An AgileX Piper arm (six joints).
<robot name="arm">
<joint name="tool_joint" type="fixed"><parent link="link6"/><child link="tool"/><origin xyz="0 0 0" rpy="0 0 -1.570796"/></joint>
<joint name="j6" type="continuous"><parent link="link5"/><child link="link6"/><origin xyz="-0.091 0 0" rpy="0 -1.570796 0"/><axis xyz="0 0 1"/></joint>
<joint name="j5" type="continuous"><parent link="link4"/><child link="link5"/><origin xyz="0 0 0" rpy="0 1.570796 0"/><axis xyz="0 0 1"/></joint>
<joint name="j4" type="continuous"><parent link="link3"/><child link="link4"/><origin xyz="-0.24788 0.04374 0" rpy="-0.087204 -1.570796 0"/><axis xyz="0 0 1"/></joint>
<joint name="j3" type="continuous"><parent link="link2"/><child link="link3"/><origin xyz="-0.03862 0.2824 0" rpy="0 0 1.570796"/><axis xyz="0 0 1"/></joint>
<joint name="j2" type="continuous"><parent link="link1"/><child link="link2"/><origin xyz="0 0 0" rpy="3.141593 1.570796 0"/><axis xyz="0 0 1"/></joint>
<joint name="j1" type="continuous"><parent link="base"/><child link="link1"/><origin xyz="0 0 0.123" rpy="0 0 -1.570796"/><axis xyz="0 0 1"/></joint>
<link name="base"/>
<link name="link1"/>
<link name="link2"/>
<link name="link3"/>
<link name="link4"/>
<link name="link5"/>
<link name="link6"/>
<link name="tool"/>
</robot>
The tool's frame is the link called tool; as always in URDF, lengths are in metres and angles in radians. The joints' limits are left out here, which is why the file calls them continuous.
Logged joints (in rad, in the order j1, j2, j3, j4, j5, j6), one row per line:
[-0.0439 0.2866 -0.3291 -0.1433 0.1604 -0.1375]
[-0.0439 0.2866 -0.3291 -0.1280 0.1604 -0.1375]
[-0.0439 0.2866 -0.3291 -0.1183 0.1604 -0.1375]
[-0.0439 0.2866 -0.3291 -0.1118 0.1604 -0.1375]
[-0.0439 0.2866 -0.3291 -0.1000 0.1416 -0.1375]
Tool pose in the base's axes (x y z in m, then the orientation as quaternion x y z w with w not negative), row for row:
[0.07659 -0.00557 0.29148 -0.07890 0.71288 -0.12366 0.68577]
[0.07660 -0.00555 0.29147 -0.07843 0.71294 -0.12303 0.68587]
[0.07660 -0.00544 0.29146 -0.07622 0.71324 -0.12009 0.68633]
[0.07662 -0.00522 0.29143 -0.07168 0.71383 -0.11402 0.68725]
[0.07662 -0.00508 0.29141 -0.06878 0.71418 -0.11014 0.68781]
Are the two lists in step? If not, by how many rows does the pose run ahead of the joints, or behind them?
The pose runs 2 rows behind the joints: the pose in row i belongs to the joints in row i - 2.
